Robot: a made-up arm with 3 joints.
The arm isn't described. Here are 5 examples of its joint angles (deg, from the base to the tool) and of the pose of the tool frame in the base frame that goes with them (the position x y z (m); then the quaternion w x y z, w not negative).
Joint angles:
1: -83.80 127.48 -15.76
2: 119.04 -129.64 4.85
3: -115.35 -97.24 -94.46
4: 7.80 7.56 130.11
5: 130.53 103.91 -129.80
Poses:
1: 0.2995 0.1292 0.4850 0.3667 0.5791 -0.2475 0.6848
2: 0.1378 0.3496 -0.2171 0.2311 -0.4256 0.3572 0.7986
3: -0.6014 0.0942 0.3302 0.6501 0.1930 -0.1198 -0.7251
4: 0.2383 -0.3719 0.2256 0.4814 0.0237 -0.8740 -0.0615
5: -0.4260 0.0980 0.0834 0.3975 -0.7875 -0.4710 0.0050
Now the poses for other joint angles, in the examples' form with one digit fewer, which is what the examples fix.
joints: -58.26 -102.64 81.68
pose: -0.287 0.151 0.623 0.214 -0.764 -0.587 0.158
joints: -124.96 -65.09 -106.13
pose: -0.601 -0.132 0.234 0.832 0.232 -0.138 -0.485
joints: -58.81 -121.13 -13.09
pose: -0.152 0.313 0.658 0.453 -0.705 -0.191 -0.511
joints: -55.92 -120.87 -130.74
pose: -0.165 0.194 0.739 0.392 0.051 0.300 -0.868
